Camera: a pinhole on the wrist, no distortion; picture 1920 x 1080 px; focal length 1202.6 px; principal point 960.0 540.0 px. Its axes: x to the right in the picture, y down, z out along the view. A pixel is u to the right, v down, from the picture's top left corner.
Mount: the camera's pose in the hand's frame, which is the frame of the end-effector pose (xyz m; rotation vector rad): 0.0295 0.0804 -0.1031 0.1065 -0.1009 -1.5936
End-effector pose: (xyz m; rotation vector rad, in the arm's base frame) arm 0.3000 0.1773 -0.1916 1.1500 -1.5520 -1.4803
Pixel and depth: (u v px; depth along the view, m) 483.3 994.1 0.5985
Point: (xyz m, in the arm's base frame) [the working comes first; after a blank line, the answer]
In the camera's frame: -0.2372 0.2260 0.5985

-0.2879 0.1918 0.0429
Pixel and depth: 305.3 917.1 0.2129
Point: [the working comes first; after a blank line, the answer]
In the camera's frame: -0.1159 0.0668 0.2129

0.1399 0.1474 -0.0186
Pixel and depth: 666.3 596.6 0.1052
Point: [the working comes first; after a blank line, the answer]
In the camera's frame: -0.0257 0.0050 0.1052

0.2761 0.1537 -0.0891
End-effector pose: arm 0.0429 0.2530 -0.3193 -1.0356 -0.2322 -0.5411
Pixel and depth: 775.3 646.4 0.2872
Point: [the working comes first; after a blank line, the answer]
In the camera's frame: -0.0441 0.0254 0.2872

0.1359 0.4558 -0.3116
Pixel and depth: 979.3 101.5 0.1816
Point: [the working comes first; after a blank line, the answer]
In the camera's frame: 0.0029 -0.0662 0.1816

0.0384 0.3619 -0.3702
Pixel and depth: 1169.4 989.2 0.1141
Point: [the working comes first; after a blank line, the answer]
In the camera's frame: 0.0199 0.0426 0.1141

0.1229 0.2720 -0.3319
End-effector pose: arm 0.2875 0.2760 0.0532 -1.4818 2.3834 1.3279
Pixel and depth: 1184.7 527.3 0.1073
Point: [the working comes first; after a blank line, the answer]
In the camera's frame: 0.0200 -0.0011 0.1073

0.2338 0.2789 0.0837
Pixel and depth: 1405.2 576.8 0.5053
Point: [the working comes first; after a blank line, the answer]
In the camera's frame: 0.1871 0.0155 0.5053

0.2310 0.5443 -0.2571
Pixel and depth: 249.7 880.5 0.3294
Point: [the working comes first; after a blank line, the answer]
In the camera's frame: -0.1946 0.0933 0.3294

-0.0513 0.4243 0.0405
